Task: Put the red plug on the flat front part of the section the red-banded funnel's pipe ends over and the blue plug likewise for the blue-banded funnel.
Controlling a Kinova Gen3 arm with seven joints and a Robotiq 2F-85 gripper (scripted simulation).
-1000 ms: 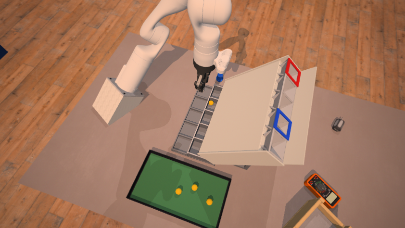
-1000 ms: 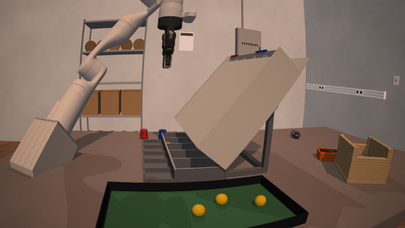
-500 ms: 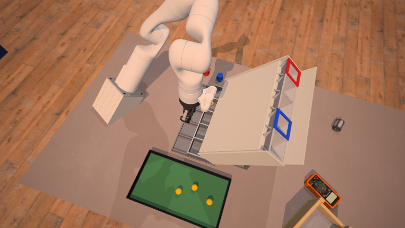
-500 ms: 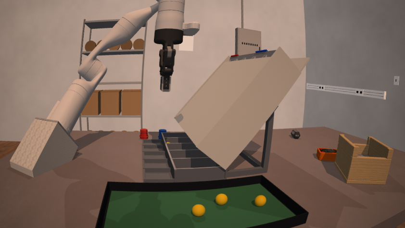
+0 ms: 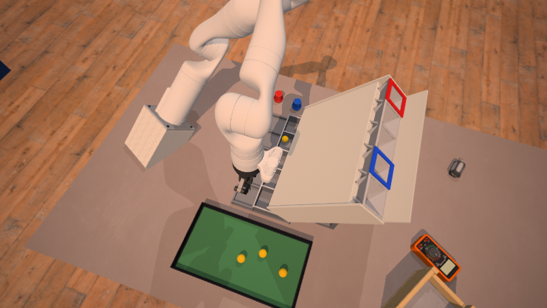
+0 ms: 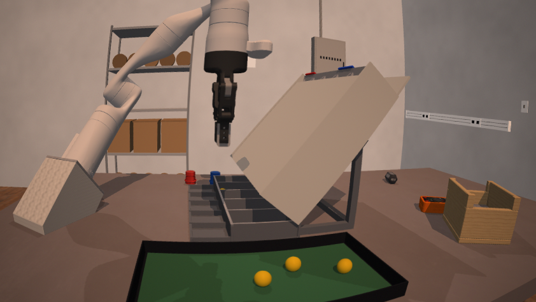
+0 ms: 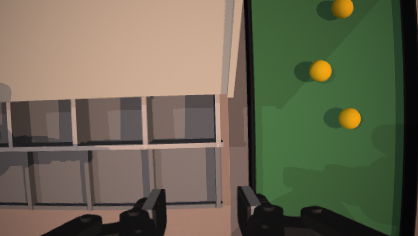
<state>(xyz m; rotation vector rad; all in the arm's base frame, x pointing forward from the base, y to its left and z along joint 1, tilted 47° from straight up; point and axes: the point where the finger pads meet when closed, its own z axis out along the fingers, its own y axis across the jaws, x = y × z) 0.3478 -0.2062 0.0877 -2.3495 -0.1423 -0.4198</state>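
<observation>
The green marble tray is 70 mm ahead of my hand, 150 mm to the right of it and 190 mm below it. From my hand the other things lie so: wooden box 580 mm ahead, 150 mm below; then beige cover 120 mm ahead, 200 mm to the left, 10 mm above; then orange multimeter 570 mm ahead, 160 mm to the left, 180 mm below.
</observation>
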